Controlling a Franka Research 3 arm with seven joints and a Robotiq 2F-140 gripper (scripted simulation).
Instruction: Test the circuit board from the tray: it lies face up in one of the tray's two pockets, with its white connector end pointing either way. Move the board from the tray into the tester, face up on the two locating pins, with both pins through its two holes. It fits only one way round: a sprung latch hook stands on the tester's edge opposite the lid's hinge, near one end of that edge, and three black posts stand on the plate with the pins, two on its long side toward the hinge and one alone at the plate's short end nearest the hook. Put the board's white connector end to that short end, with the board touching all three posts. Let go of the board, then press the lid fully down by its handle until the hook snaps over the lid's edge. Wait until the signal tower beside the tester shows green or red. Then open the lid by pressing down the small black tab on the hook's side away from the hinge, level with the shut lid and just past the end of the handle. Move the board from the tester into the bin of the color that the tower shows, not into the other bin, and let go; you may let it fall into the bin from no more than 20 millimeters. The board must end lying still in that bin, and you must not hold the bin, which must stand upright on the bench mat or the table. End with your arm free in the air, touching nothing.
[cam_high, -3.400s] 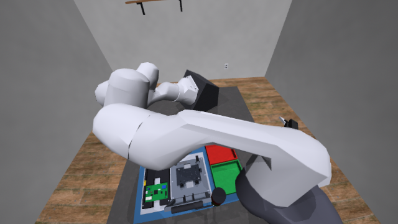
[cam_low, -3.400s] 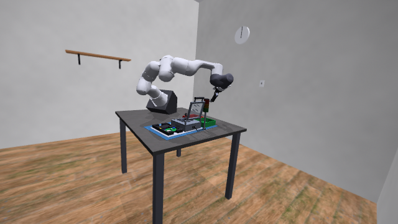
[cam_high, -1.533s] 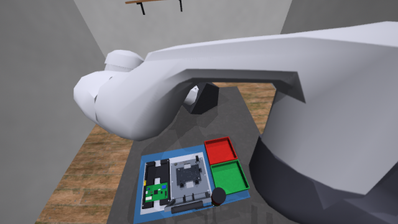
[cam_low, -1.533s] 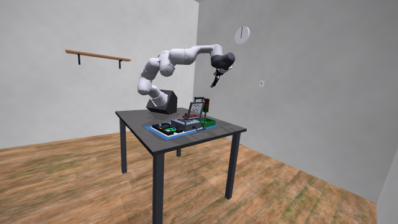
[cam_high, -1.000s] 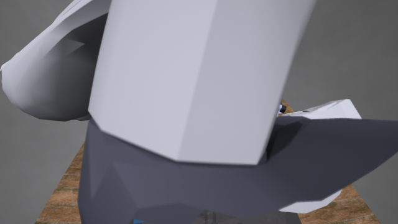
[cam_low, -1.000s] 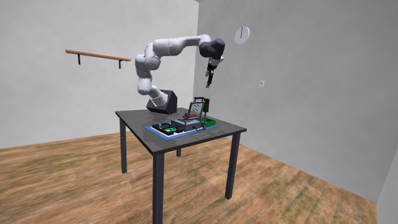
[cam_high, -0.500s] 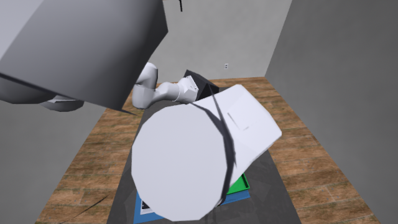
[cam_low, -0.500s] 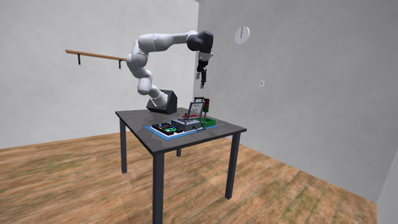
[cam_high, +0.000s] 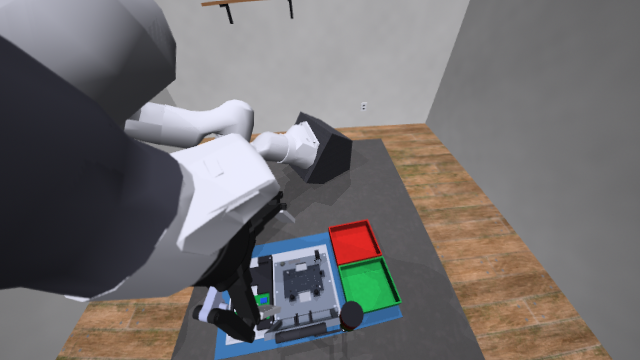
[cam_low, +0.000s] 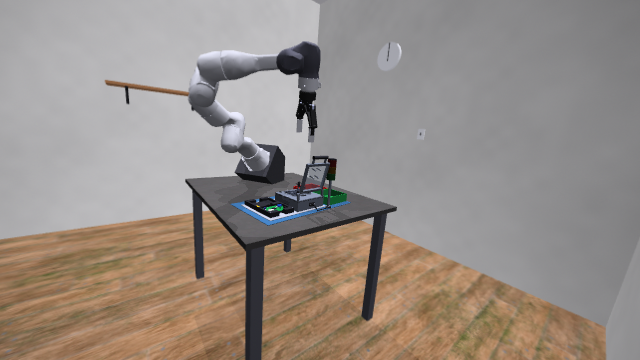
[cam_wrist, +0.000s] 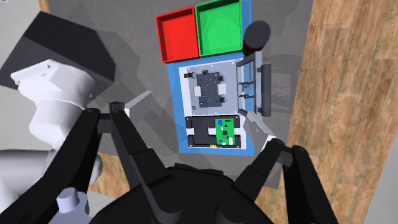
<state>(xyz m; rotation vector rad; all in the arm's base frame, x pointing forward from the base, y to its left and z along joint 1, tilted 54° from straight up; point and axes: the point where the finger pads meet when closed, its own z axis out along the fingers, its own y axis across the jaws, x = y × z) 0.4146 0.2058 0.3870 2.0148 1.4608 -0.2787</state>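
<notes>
Right now my hand is 2 cm past the green circuit board, 16 cm to the left of it and 34 cm above it. Round my hand: latch hook: 10 cm behind, 8 cm to the left, 28 cm below; clear lid: 8 cm ahead, 18 cm below; dark plate: 4 cm behind, 3 cm to the left, 29 cm below.
</notes>
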